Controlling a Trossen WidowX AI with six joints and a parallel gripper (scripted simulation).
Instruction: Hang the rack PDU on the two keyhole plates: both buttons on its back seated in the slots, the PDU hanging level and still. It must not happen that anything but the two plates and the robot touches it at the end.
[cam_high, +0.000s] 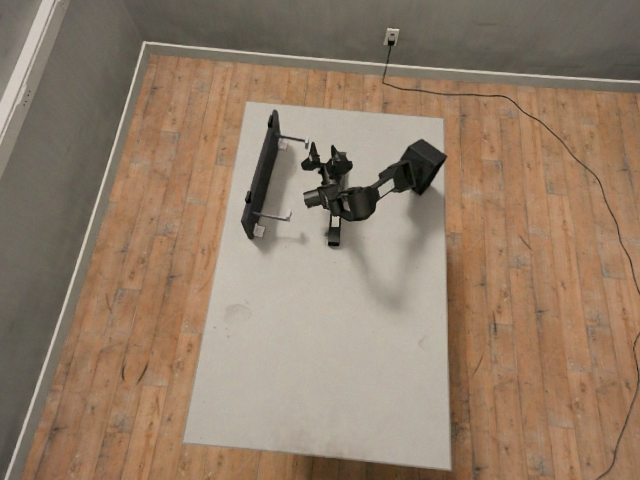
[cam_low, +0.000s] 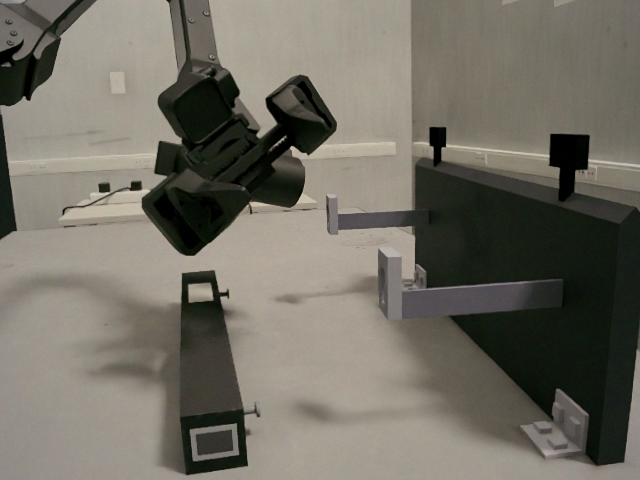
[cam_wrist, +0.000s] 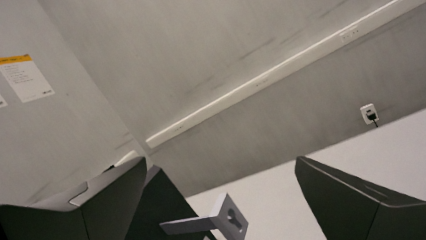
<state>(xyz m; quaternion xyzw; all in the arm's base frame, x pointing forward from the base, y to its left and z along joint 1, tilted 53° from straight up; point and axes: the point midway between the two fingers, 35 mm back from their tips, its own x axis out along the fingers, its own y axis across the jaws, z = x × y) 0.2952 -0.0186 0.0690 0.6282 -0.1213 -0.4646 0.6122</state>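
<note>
My hand is 70 mm past the rack PDU, 40 mm to the right of it and 170 mm above it. Also, from my hand: backboard: 190 mm ahead, 120 mm to the left, 120 mm below.
</note>
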